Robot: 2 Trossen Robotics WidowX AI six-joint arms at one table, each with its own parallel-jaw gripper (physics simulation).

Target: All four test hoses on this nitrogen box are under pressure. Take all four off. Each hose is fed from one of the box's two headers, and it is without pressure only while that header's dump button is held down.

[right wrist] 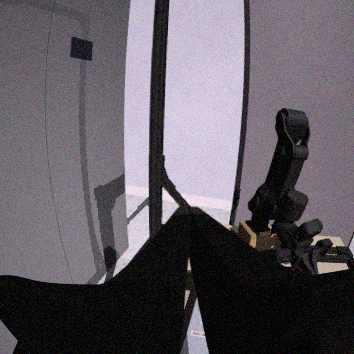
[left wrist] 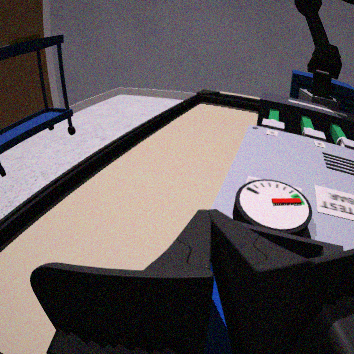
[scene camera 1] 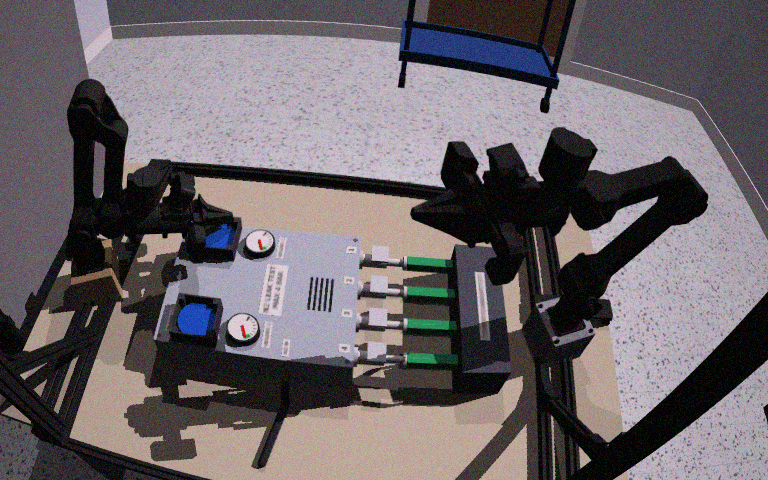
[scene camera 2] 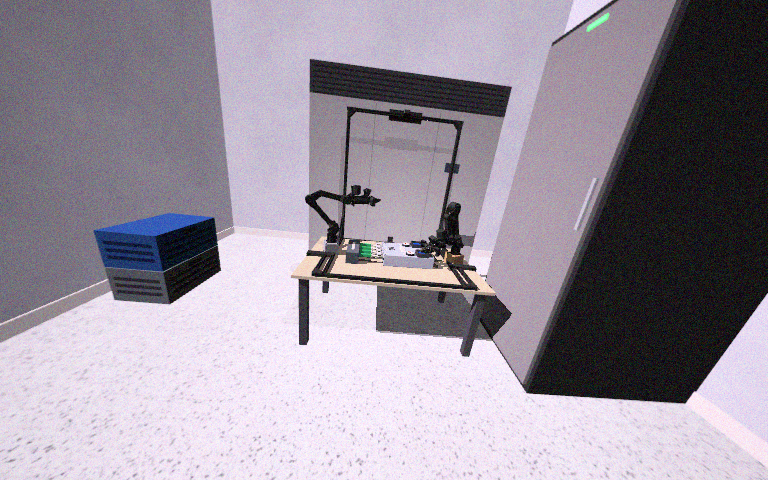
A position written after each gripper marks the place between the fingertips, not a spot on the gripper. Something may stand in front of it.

The left gripper [scene camera 1: 232,215] is shut and touches a grey nitrogen box [scene camera 1: 297,297]. The right gripper [scene camera 1: 411,213] is shut, with nothing in its grasp. Also in view: a dark block [scene camera 1: 481,342] and a blue dump button [scene camera 1: 196,318].
The left gripper shows as well in the right wrist view [right wrist: 316,281] and in the left wrist view [left wrist: 206,218]. The right gripper also shows in the right wrist view [right wrist: 186,216]. The grey nitrogen box is seen too in the left wrist view [left wrist: 269,163] and in scene camera 2 [scene camera 2: 393,254].
